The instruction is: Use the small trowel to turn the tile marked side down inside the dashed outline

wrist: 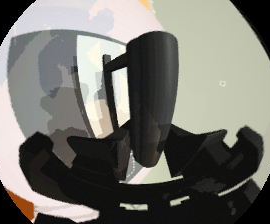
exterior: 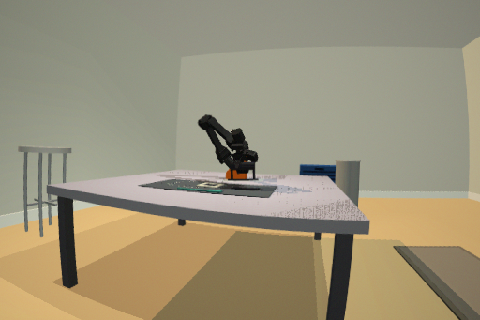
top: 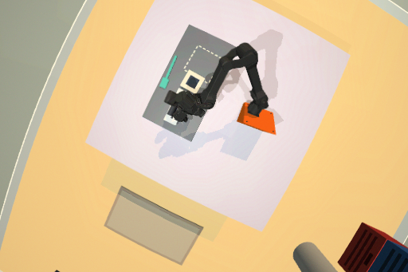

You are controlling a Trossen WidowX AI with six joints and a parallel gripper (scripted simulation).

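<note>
My gripper tip is now 5 cm past the tile, 15 cm to the left of it and 8 cm above it. The rest, counted from my gripper tip: dark grey mat 3 cm behind, 14 cm to the right, 11 cm below; then teal trowel 11 cm ahead, 13 cm to the right, 8 cm below.
</note>
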